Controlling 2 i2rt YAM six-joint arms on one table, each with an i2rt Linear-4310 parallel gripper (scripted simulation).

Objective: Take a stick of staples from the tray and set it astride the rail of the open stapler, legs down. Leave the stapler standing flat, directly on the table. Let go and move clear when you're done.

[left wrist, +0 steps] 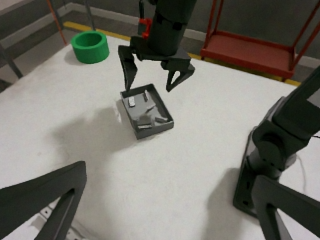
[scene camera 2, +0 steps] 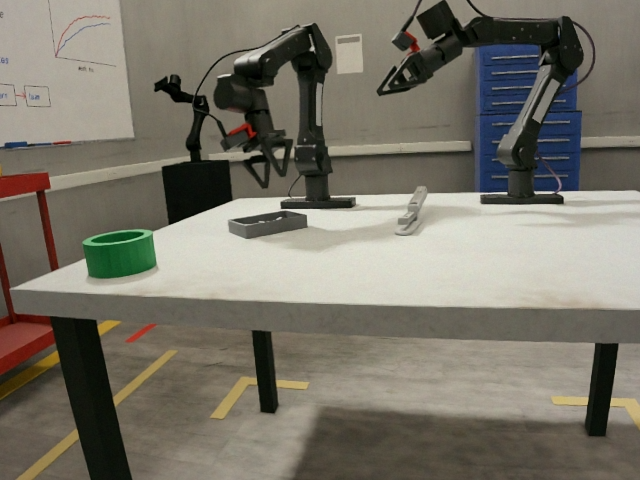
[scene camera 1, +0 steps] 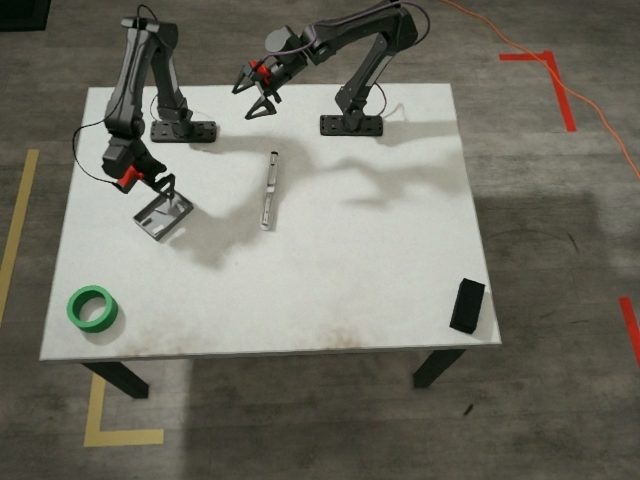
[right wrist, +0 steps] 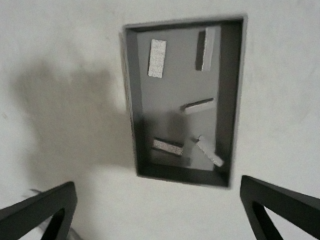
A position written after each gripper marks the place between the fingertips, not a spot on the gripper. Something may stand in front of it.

In view: the left gripper (scene camera 2: pixel 382 90), the right gripper (scene camera 2: pixel 273 183), a grey tray (scene camera 2: pixel 265 228), a stapler (scene camera 1: pixel 268 207) and a black box (scene camera 1: pixel 468 302).
The grey tray shows as well in the left wrist view (left wrist: pixel 138 113), in scene camera 1 (scene camera 1: pixel 171 211) and in the right wrist view (right wrist: pixel 157 105). The stapler is seen too in scene camera 2 (scene camera 2: pixel 414 222). The left gripper also shows in the left wrist view (left wrist: pixel 170 177) and in scene camera 1 (scene camera 1: pixel 239 106). The left wrist view misses the black box: it is out of frame. Scene camera 2 misses the black box: it is out of frame.
